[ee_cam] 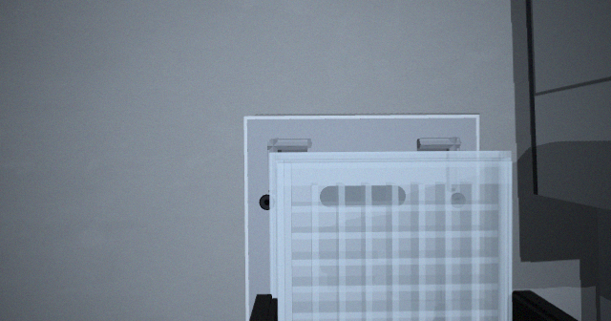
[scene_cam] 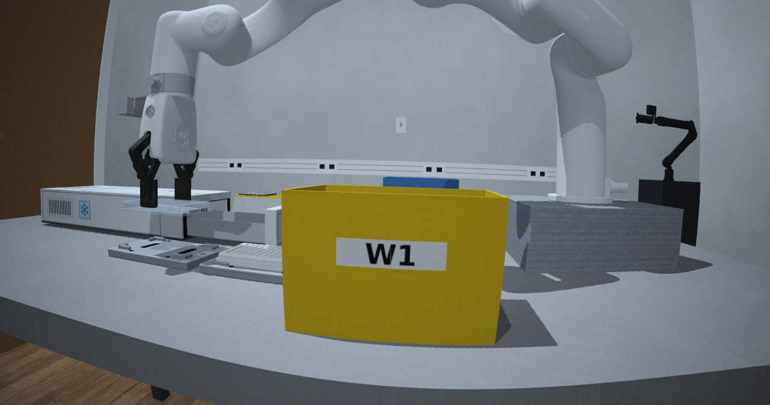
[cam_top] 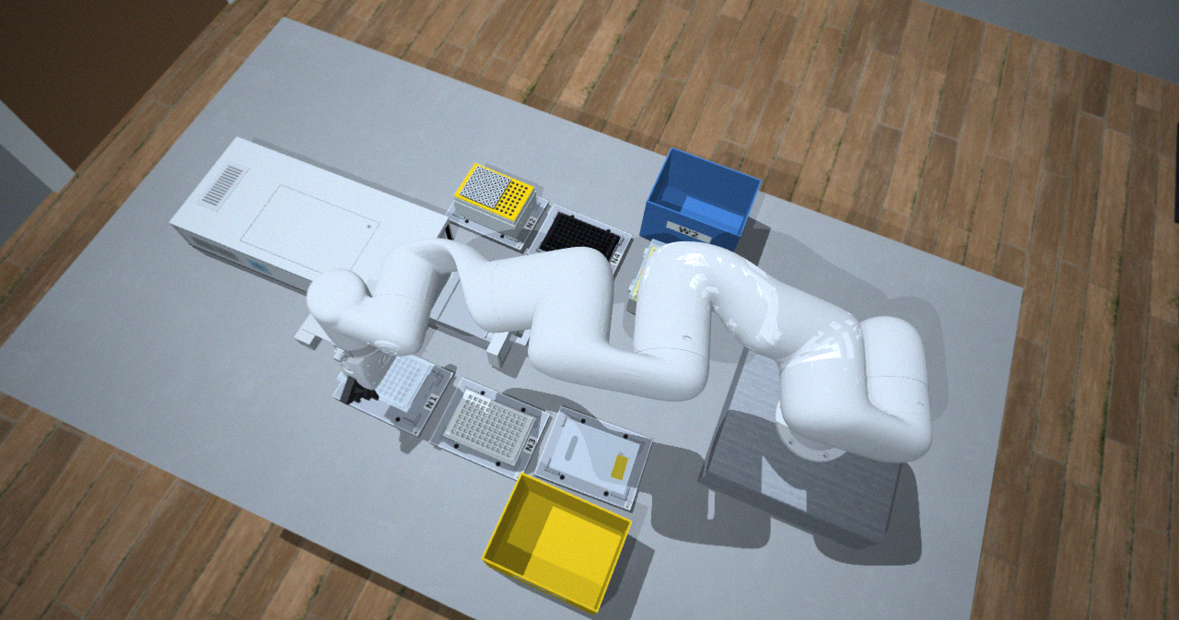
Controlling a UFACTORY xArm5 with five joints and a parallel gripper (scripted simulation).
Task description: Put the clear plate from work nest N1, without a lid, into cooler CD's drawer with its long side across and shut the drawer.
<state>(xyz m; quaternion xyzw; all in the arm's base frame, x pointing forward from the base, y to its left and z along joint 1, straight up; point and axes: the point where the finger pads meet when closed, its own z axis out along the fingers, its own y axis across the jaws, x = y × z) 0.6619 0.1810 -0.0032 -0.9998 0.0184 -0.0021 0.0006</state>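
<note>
The drawer is 2 cm behind my hand, 19 cm to the right of it and 5 cm below it. The rest, counted from my hand: clear plate: 1 cm below; then white well plate: 18 cm behind, 7 cm below; then nest N1: 8 cm below.
</note>
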